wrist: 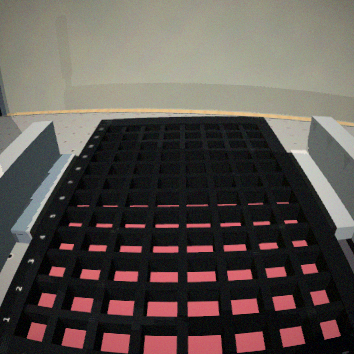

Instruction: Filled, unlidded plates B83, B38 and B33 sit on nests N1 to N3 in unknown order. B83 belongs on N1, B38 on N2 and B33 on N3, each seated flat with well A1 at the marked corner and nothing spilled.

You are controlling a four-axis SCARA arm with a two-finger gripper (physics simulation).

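Frame: origin at the arm's base, x left, y ahead, z down, level; metres.
Where they show: gripper, fingertip midpoint: [181,138].
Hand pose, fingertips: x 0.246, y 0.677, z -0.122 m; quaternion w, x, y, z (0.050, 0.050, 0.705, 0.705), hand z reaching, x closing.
Note:
After its pixels a point has its place.
A black well plate [172,215] @(z -0.115, x 0.244, y 0.641 m) fills the middle and lower part of the wrist view, with its number 1 end nearest the camera. Pink-red liquid shows in the wells of the nearer rows; the far wells look dark. My gripper [181,138] @(z -0.122, x 0.246, y 0.677 m) is shut on this plate, with one pale finger pad against its left side and one against its right side. The plate looks level between the fingers, and no spill shows on its top. No label that tells B83, B38 or B33 is readable. The nests and their marked corners do not show.
A light grey perforated deck [82,131] @(z -0.013, x 0.425, y 0.919 m) shows behind and beside the plate. A thin orange-yellow line [150,111] @(z 0.001, x 0.355, y 1.038 m) runs along its far edge, with a plain grey-beige surface [175,45] beyond. A dark bluish upright part [2,95] @(z -0.044, x 0.684, y 1.041 m) shows at the far left edge.

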